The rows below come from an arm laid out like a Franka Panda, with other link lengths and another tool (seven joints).
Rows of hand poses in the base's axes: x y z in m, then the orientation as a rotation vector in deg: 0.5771 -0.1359 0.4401 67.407 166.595 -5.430; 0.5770 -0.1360 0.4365 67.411 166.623 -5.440; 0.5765 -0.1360 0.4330 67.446 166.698 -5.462; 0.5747 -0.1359 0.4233 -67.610 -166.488 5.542; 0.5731 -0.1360 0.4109 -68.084 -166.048 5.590; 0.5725 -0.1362 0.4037 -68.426 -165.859 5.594; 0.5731 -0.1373 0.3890 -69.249 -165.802 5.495; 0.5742 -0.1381 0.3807 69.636 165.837 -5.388; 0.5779 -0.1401 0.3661 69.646 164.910 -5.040; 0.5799 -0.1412 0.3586 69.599 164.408 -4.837; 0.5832 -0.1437 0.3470 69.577 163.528 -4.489; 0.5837 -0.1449 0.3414 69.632 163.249 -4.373; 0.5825 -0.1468 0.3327 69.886 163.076 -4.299; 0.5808 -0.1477 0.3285 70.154 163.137 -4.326; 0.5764 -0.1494 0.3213 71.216 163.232 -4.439; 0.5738 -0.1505 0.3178 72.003 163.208 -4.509; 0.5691 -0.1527 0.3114 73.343 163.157 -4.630; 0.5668 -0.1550 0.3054 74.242 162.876 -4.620; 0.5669 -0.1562 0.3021 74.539 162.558 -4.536
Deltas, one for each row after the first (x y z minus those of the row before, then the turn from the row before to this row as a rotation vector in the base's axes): -0.0001 -0.0001 -0.0036 0.005 0.028 0.003; -0.0005 0.0000 -0.0035 0.020 0.082 -0.005; -0.0018 0.0001 -0.0097 0.066 0.307 -0.157; -0.0016 -0.0001 -0.0124 0.048 0.212 -0.393; -0.0006 -0.0002 -0.0072 0.010 0.036 -0.249; 0.0006 -0.0011 -0.0147 -0.044 -0.280 -0.491; 0.0011 -0.0008 -0.0083 -0.048 -0.300 -0.210; 0.0037 -0.0020 -0.0146 -0.145 -0.879 -0.210; 0.0020 -0.0011 -0.0075 -0.077 -0.498 -0.083; 0.0033 -0.0025 -0.0116 -0.129 -0.850 -0.183; 0.0005 -0.0012 -0.0056 -0.027 -0.250 -0.096; -0.0012 -0.0019 -0.0087 0.021 -0.080 -0.192; -0.0017 -0.0009 -0.0042 0.052 0.151 -0.148; -0.0044 -0.0017 -0.0072 0.148 0.477 -0.617; -0.0026 -0.0011 -0.0035 0.084 0.273 -0.477; -0.0047 -0.0022 -0.0064 0.141 0.464 -0.812; -0.0023 -0.0023 -0.0060 0.053 0.085 -0.601; 0.0001 -0.0012 -0.0033 -0.024 -0.181 -0.253
